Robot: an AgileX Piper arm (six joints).
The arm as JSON. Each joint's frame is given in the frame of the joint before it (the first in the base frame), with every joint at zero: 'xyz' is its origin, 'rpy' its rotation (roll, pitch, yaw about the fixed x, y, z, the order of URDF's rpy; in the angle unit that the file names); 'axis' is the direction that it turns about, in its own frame. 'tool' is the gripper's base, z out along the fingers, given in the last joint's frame.
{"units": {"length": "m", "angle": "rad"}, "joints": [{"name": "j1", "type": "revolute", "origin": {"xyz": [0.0, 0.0, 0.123], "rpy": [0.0, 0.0, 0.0]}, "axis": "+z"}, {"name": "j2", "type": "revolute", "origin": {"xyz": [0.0, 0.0, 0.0], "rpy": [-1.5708, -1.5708, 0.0]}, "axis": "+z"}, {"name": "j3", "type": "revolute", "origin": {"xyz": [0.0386, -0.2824, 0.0], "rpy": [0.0, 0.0, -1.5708]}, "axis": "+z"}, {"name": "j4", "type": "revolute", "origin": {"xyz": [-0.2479, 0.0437, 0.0], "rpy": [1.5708, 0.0, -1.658]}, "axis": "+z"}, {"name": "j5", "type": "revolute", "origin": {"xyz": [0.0, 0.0, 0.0], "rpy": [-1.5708, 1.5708, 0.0]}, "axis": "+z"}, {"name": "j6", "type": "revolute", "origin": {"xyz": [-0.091, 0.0, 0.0], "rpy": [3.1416, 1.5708, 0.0]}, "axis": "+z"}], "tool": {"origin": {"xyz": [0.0, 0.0, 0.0], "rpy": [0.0, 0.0, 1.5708]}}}
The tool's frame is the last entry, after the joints.
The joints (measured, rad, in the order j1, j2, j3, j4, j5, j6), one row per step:
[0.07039, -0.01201, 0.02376, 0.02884, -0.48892, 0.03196]
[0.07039, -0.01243, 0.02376, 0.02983, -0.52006, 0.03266]
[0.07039, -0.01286, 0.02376, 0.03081, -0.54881, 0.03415]
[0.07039, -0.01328, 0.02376, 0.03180, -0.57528, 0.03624]
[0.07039, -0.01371, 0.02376, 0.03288, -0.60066, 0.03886]
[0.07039, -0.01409, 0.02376, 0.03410, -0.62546, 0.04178]
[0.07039, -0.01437, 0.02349, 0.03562, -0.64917, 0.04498]
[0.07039, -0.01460, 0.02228, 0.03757, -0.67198, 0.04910]
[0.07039, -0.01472, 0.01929, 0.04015, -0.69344, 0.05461]
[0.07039, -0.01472, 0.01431, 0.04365, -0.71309, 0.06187]
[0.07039, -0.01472, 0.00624, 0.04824, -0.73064, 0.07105]
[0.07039, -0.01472, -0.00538, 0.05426, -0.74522, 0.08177]
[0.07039, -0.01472, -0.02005, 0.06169, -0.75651, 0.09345]
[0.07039, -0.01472, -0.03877, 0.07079, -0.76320, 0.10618]
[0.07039, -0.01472, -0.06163, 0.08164, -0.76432, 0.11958]
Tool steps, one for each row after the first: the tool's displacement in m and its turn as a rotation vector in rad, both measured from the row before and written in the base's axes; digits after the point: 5 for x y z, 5 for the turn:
[-0.00159, -0.00023, 0.00239, 0.00386, -0.03136, -0.00045]
[-0.00154, -0.00022, 0.00216, 0.00431, -0.02896, 0.00006]
[-0.00148, -0.00022, 0.00195, 0.00461, -0.02665, 0.00049]
[-0.00147, -0.00022, 0.00183, 0.00501, -0.02555, 0.00088]
[-0.00148, -0.00023, 0.00175, 0.00530, -0.02491, 0.00112]
[-0.00147, -0.00025, 0.00172, 0.00570, -0.02397, 0.00139]
[-0.00154, -0.00028, 0.00192, 0.00675, -0.02391, 0.00210]
[-0.00166, -0.00032, 0.00235, 0.00834, -0.02416, 0.00319]
[-0.00178, -0.00039, 0.00281, 0.01040, -0.02414, 0.00462]
[-0.00203, -0.00047, 0.00359, 0.01274, -0.02505, 0.00628]
[-0.00229, -0.00058, 0.00445, 0.01506, -0.02555, 0.00784]
[-0.00249, -0.00068, 0.00512, 0.01685, -0.02528, 0.00908]
[-0.00276, -0.00079, 0.00602, 0.01887, -0.02471, 0.01064]
[-0.00303, -0.00090, 0.00687, 0.02059, -0.02329, 0.01216]

